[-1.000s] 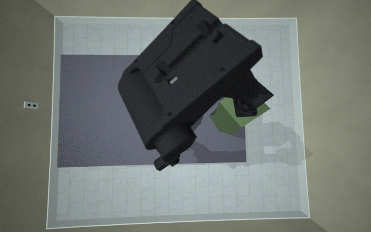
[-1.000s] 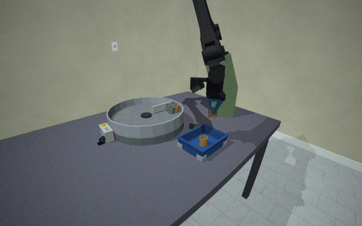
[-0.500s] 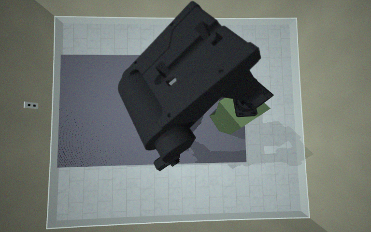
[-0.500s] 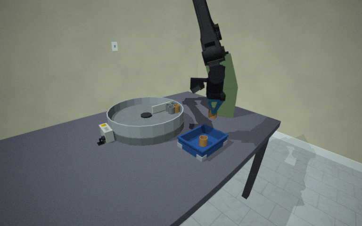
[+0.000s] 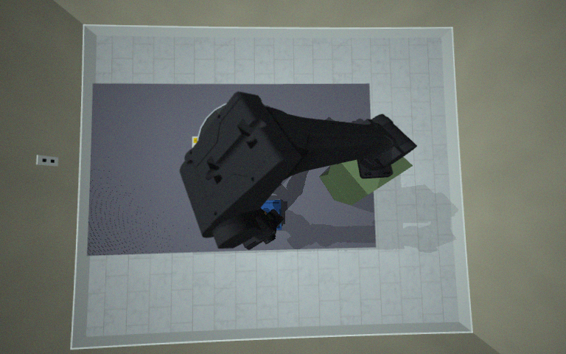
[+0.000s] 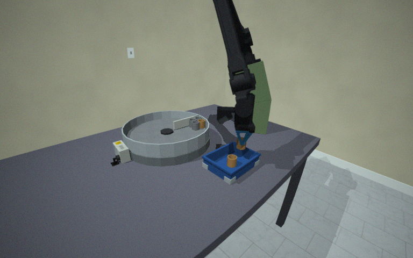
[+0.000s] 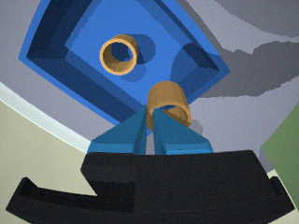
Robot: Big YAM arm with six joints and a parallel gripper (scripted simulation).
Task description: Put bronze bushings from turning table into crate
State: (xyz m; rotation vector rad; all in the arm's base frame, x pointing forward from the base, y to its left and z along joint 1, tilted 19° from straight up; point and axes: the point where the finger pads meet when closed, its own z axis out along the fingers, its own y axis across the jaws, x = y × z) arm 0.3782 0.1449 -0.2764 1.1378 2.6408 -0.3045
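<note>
The blue crate is 7 cm below my hand, 5 cm ahead of it and 1 cm to the right of it. From my hand the other things lie so: grey turning table 36 cm to the right, 12 cm ahead, 4 cm below.
</note>
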